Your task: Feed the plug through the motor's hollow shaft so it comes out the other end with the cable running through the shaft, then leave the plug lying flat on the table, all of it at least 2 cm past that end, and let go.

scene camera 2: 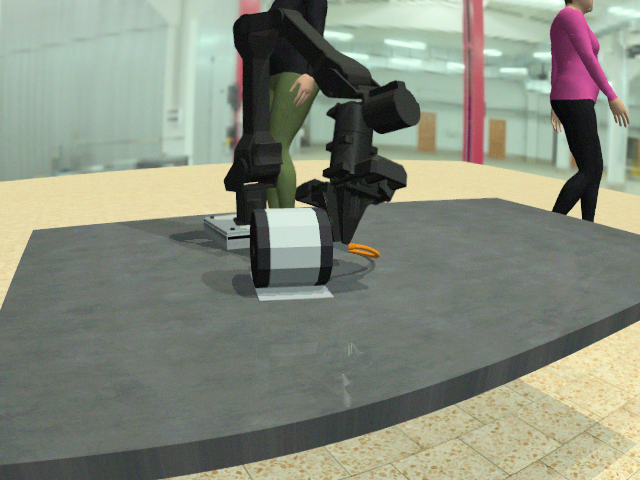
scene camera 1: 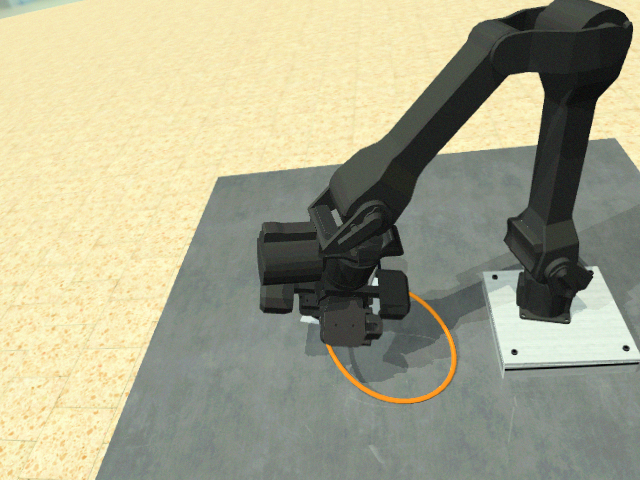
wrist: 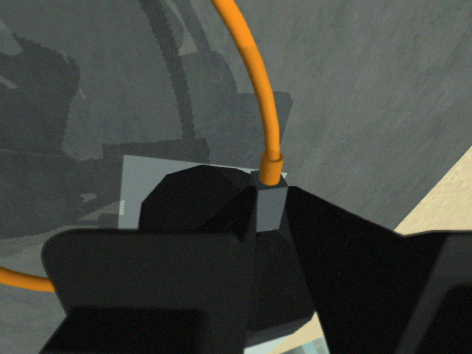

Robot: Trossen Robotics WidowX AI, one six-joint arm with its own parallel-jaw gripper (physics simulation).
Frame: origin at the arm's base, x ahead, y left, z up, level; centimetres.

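Seen in the pictures: gripper, fingertip midpoint: (scene camera 2: pixel 341 244) (wrist: pixel 270 195); arm's base, link origin: (scene camera 1: pixel 543 304).
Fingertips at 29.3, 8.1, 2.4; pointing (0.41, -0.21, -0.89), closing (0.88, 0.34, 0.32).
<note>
Offsets run from my fingertips to a thing's middle, as dx, dy, dz. Level surfaces: height alone.
The motor {-1.0, -7.0, -0.4} (scene camera 2: pixel 294 248) (wrist: pixel 195 192), a pale drum with black end rings, lies on its side; the arm hides most of it in scene camera 1. My gripper (scene camera 2: pixel 343 241) (wrist: pixel 270 195) is shut on the grey plug {+0.2, -0.7, -0.3} (scene camera 2: pixel 340 248) (wrist: pixel 271 209) at the motor's right end in scene camera 2. The plug's rear shows between the fingertips, and its front end is hidden, so I cannot tell how far it is inside the shaft. The orange cable (scene camera 1: pixel 405 400) (scene camera 2: pixel 368 252) (wrist: pixel 260 80) leaves the plug's rear and curves round in a wide loop.
A thin light plate {-0.7, -7.0, -5.4} (scene camera 2: pixel 294 293) (wrist: pixel 131 175) lies under the motor. The arm's pale base plate (scene camera 1: pixel 568 346) (scene camera 2: pixel 235 240) stands on the dark table {dz -5.5} (scene camera 1: pixel 465 444) (scene camera 2: pixel 206 372). The cable loop lies between the gripper and that base plate in scene camera 1.
</note>
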